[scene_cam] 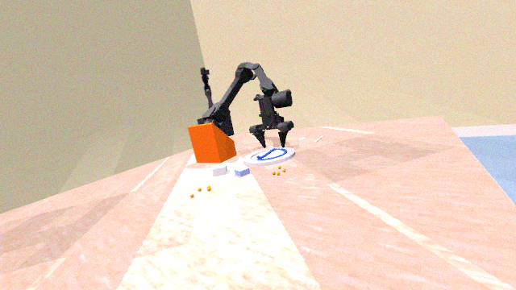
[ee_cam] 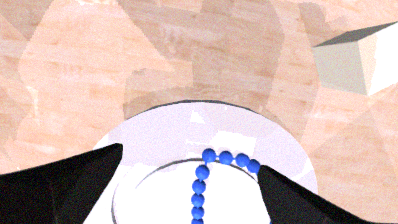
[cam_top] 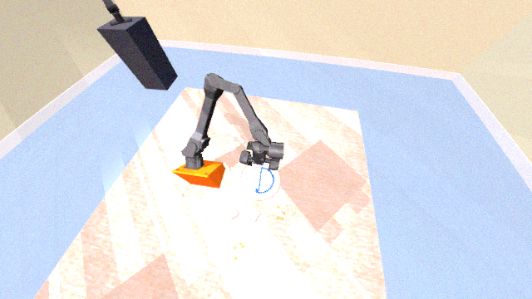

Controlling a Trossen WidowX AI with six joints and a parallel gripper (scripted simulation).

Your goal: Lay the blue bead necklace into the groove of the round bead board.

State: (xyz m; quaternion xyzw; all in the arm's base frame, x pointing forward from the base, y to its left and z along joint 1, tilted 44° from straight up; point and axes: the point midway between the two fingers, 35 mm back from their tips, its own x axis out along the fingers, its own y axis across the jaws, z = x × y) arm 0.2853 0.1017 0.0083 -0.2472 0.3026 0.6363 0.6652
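My gripper tip is now 6 cm to the left of the round white bead board, 1 cm short of it and 1 cm above it. Round my gripper tip: white stick: 19 cm to the left, 13 cm ahead, 2 cm below; then light blue cube: 23 cm to the right, 1 cm below, 1 cm ahead; then beige cube: 10 cm ahead, 7 cm to the left.
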